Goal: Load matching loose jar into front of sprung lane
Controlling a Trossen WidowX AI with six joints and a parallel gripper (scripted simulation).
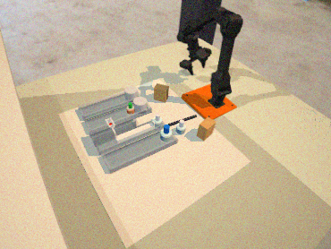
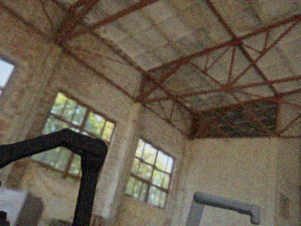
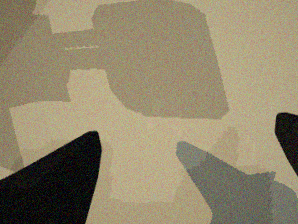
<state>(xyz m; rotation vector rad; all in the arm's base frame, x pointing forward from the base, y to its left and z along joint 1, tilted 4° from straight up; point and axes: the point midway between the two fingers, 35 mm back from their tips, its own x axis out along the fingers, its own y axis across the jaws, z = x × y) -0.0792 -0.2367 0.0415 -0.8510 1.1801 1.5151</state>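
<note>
Right now the thin black strip is 300 mm ahead of my gripper tip, 220 mm to the left of it and 30 mm below it. From my gripper tip the other things lie so: sprung lane: 560 mm ahead, 150 mm to the left, 20 mm below.
</note>
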